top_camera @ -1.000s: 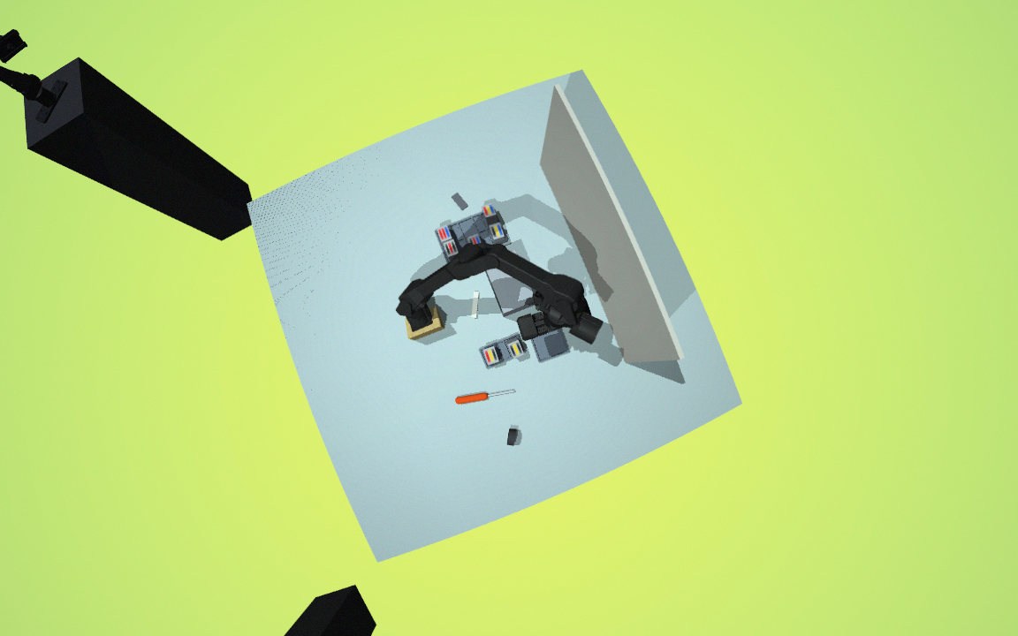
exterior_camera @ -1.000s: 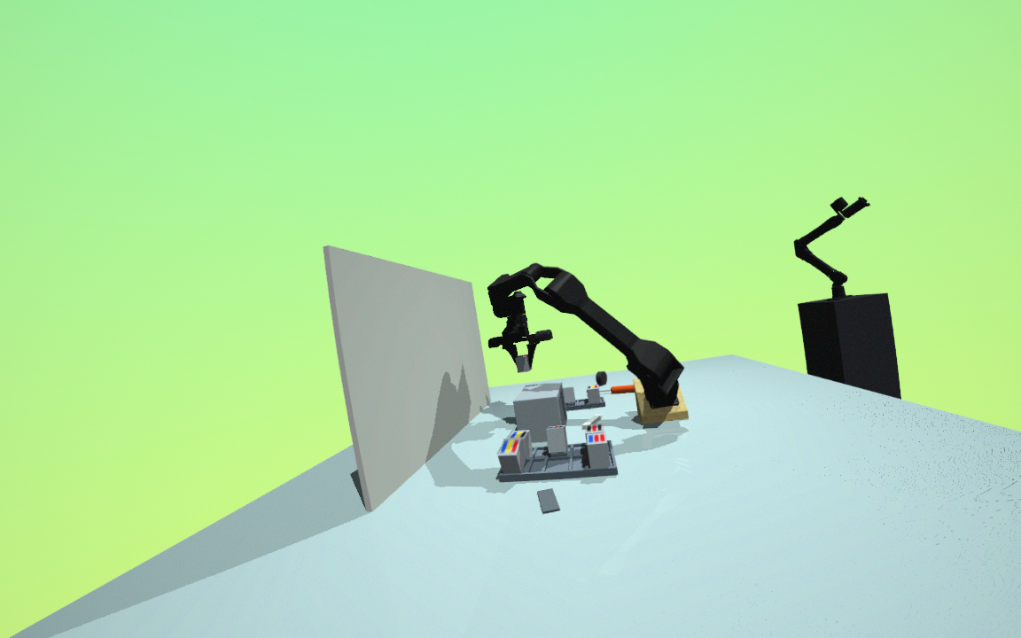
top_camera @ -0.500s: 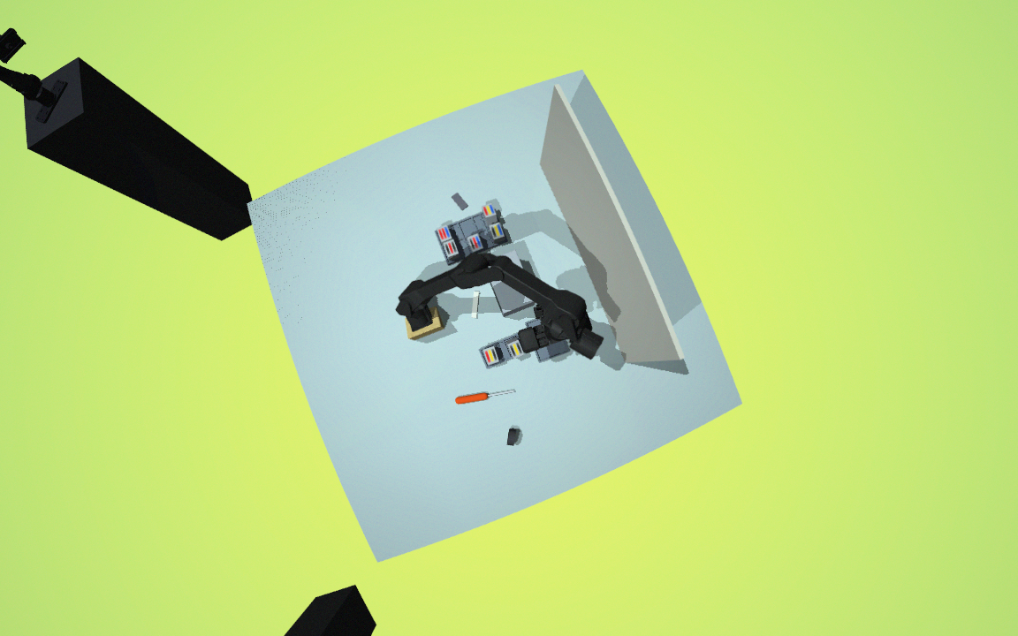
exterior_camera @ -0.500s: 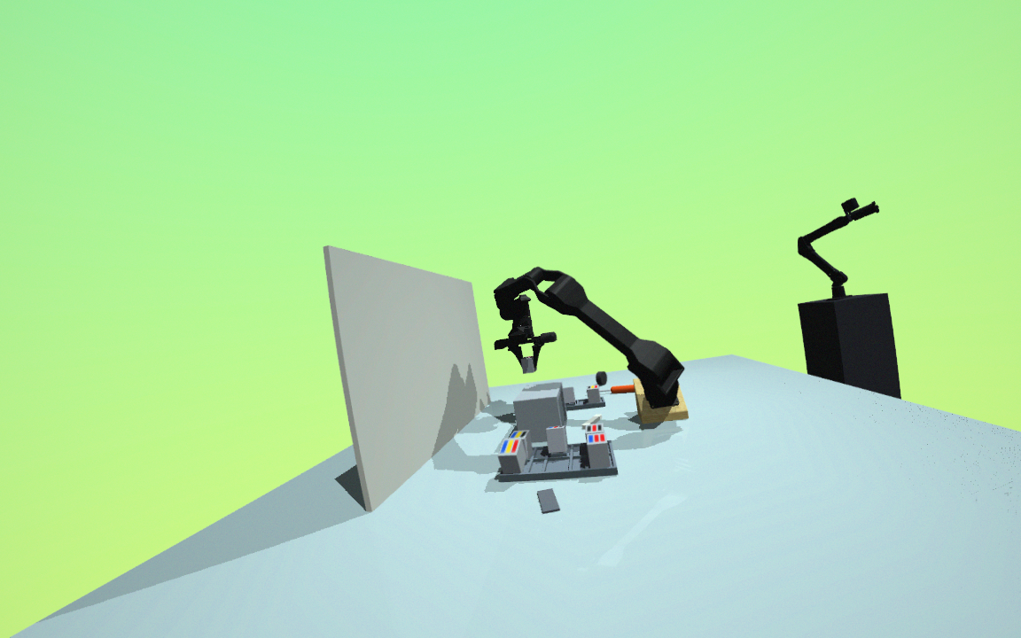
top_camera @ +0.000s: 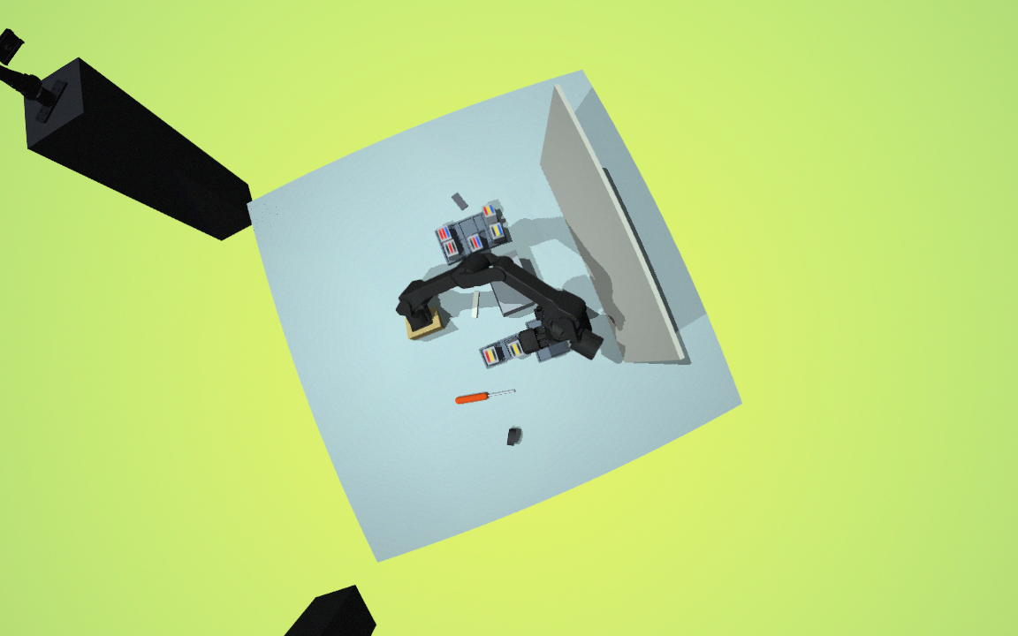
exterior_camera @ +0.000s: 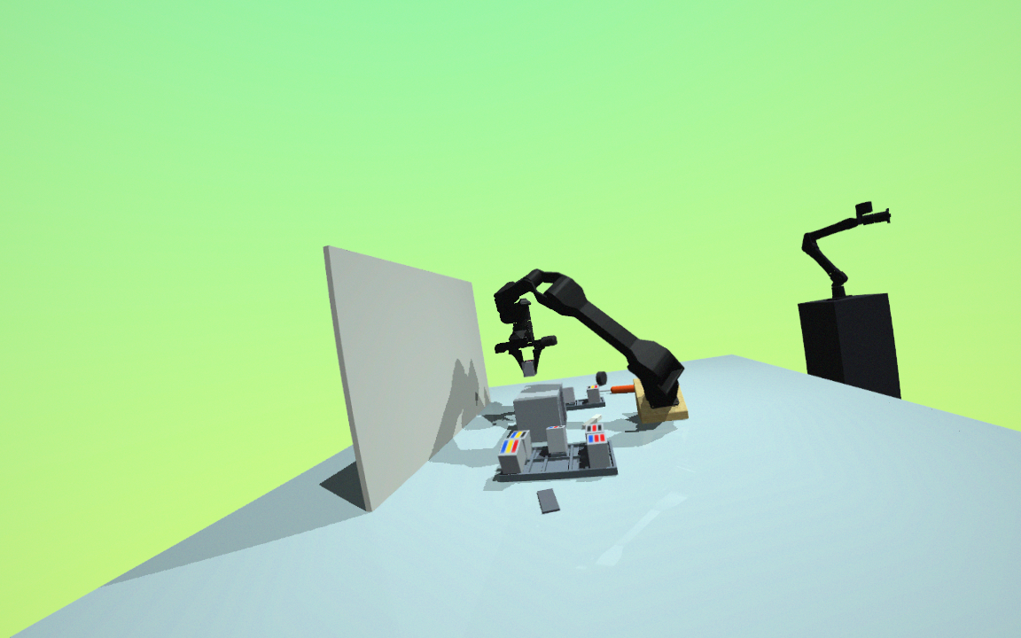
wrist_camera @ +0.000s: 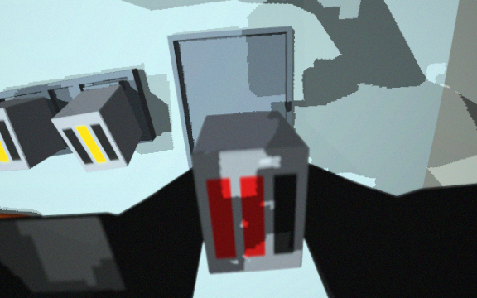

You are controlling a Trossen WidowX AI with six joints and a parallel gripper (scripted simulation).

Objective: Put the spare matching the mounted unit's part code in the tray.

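The flat grey tray lies 11 cm below my gripper tip. Also, from my gripper tip: tall pale grey box: 20 cm to the left, 7 cm below, 5 cm behind; dark wall panel: 21 cm ahead, 18 cm to the left, 11 cm above; grey spares rack: 39 cm to the left, 11 cm below, 9 cm behind.
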